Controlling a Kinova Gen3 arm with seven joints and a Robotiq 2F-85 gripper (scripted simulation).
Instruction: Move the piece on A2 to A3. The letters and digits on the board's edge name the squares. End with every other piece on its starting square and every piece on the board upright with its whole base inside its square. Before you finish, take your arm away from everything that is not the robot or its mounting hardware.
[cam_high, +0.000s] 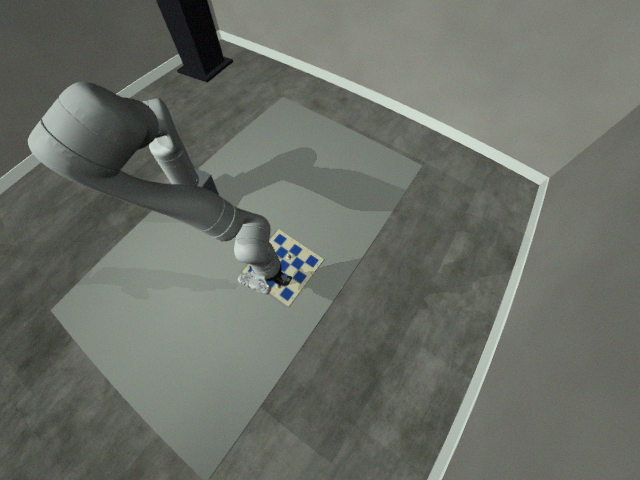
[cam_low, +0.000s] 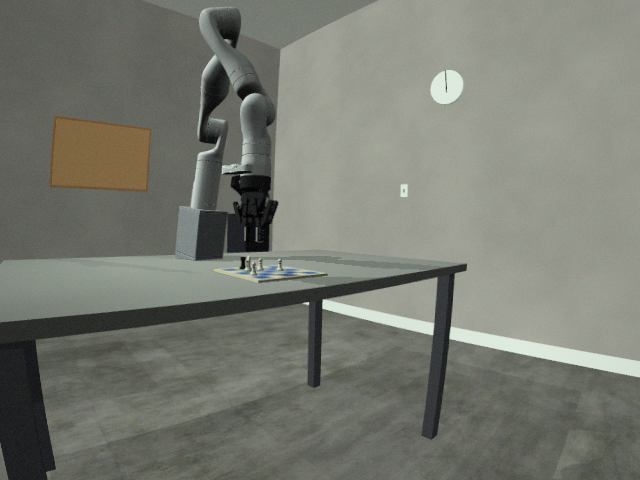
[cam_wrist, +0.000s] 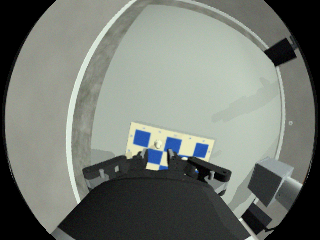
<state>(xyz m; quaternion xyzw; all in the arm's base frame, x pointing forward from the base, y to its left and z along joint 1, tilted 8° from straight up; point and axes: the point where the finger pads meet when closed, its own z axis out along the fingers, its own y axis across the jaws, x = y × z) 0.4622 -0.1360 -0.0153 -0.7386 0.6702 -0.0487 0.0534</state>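
The chessboard is 30 mm behind my hand, 80 mm to the left of it and 100 mm below it. Round my hand: dark piece: 110 mm behind, 50 mm to the left, 80 mm below.
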